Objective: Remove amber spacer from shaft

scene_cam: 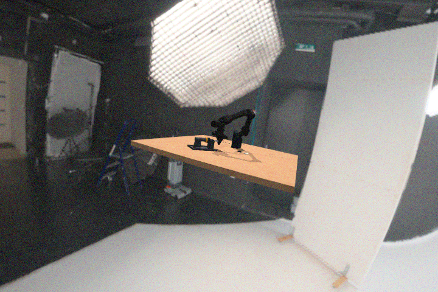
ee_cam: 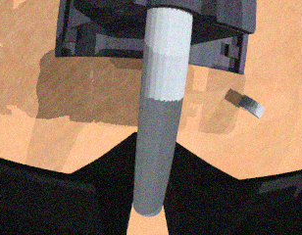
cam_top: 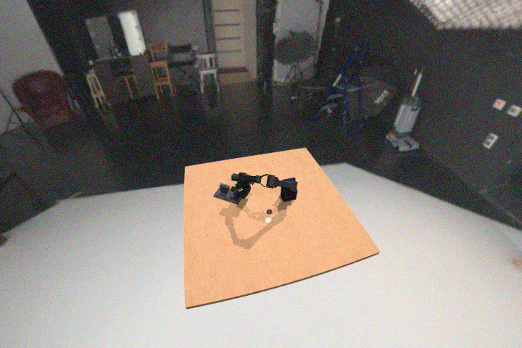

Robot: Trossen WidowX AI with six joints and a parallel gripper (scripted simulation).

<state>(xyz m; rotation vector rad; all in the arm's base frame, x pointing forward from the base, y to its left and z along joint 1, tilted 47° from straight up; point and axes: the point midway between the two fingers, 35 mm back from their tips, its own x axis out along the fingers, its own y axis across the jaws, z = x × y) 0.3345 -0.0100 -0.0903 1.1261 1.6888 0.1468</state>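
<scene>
The light grey shaft lies 5 cm ahead of my gripper tip, 4 cm to the right of it and 3 cm above it. Round my gripper tip: amber spacer 11 cm ahead, 8 cm to the right, 3 cm above; then dark grey support block 13 cm ahead, 10 cm to the right.
</scene>
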